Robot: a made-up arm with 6 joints. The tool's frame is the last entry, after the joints. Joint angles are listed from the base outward.
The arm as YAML. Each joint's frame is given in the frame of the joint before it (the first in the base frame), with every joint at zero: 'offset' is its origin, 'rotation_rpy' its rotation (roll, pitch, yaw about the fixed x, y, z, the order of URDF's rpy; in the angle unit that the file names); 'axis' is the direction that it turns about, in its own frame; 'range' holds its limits. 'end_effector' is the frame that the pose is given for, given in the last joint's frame.
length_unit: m
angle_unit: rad
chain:
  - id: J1
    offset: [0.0, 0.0, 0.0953]
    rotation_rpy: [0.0, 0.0, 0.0]
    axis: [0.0, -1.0, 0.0]
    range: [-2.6, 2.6]
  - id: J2
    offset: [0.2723, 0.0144, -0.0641]
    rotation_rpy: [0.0, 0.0, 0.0]
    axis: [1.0, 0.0, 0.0]
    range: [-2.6, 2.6]
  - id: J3
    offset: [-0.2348, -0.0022, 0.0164]
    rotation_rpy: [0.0, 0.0, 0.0]
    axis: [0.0, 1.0, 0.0]
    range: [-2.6, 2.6]
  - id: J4
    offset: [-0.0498, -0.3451, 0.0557]
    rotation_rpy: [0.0, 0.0, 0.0]
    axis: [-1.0, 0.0, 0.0]
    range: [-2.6, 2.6]
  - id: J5
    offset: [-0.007, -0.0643, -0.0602]
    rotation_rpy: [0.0, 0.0, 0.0]
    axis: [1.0, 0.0, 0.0]
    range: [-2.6, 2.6]
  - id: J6
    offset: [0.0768, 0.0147, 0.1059]
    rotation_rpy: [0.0, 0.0, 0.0]
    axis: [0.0, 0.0, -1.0]
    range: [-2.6, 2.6]
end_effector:
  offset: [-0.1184, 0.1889, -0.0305]
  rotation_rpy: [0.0, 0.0, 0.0]
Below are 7 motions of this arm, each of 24 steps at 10 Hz.
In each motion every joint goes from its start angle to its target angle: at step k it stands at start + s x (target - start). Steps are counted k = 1, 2, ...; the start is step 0. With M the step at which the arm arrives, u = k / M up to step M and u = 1 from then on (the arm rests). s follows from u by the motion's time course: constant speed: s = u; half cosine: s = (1 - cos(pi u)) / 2; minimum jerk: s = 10 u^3 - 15 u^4 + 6 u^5.
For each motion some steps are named. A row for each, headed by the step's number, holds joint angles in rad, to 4 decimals.
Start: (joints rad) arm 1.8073 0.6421 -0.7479 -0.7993 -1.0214 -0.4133
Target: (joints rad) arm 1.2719 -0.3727 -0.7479 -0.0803 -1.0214 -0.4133
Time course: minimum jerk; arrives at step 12
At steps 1, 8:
1: 1.8046 0.6369 -0.7479 -0.7956 -1.0214 -0.4133
8: 1.3843 -0.1597 -0.7479 -0.2312 -1.0214 -0.4133

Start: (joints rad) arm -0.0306 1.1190 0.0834 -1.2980 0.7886 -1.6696
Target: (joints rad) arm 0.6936 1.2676 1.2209 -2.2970 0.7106 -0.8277
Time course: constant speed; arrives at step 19
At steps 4, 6, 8, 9, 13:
4: 0.1219 1.1503 0.3229 -1.5083 0.7722 -1.4924
6: 0.1981 1.1659 0.4426 -1.6135 0.7640 -1.4037
8: 0.2743 1.1816 0.5623 -1.7186 0.7558 -1.3151
9: 0.3124 1.1894 0.6222 -1.7712 0.7517 -1.2708
13: 0.4649 1.2207 0.8617 -1.9815 0.7352 -1.0936

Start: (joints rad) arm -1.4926 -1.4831 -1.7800 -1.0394 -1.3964 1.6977
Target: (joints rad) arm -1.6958 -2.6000 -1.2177 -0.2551 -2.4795 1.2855
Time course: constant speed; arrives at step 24
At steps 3, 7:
3: -1.5180 -1.6227 -1.7097 -0.9414 -1.5318 1.6462
7: -1.5519 -1.8089 -1.6160 -0.8106 -1.7123 1.5775

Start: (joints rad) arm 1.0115 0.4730 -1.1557 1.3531 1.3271 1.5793
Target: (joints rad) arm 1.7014 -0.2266 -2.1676 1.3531 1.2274 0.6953
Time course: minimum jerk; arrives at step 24
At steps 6, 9, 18, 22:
6: 1.0829 0.4006 -1.2604 1.3531 1.3168 1.4878
9: 1.2014 0.2805 -1.4342 1.3531 1.2997 1.3360
18: 1.6300 -0.1542 -2.0629 1.3531 1.2377 0.7868
22: 1.6979 -0.2230 -2.1625 1.3531 1.2279 0.6998

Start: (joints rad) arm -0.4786 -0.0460 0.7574 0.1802 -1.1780 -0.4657
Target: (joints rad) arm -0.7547 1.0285 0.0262 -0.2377 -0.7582 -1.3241
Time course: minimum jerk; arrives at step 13
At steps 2, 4, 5, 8, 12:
2: -0.4865 -0.0153 0.7365 0.1683 -1.1660 -0.4902
4: -0.5265 0.1403 0.6306 0.1077 -1.1052 -0.6146
5: -0.5590 0.2669 0.5445 0.0585 -1.0557 -0.7157
8: -0.6743 0.7156 0.2391 -0.1160 -0.8805 -1.0741
12: -0.7536 1.0242 0.0292 -0.2360 -0.7599 -1.3206

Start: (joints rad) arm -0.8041 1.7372 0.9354 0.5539 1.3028 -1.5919
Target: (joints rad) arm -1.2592 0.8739 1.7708 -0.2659 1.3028 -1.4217
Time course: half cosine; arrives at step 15
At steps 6, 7, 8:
6: -0.9613 1.4389 1.2240 0.2707 1.3028 -1.5331
7: -1.0079 1.3507 1.3094 0.1868 1.3028 -1.5157
8: -1.0554 1.2604 1.3968 0.1012 1.3028 -1.4979

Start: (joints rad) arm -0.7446 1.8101 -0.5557 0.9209 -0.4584 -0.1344
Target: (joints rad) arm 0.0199 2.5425 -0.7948 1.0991 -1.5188 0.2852
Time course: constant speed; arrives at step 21
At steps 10, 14, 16, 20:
10: -0.3806 2.1589 -0.6696 1.0058 -0.9634 0.0654
14: -0.2349 2.2984 -0.7151 1.0397 -1.1653 0.1453
16: -0.1621 2.3681 -0.7379 1.0567 -1.2663 0.1853
20: -0.0165 2.5076 -0.7834 1.0906 -1.4683 0.2652

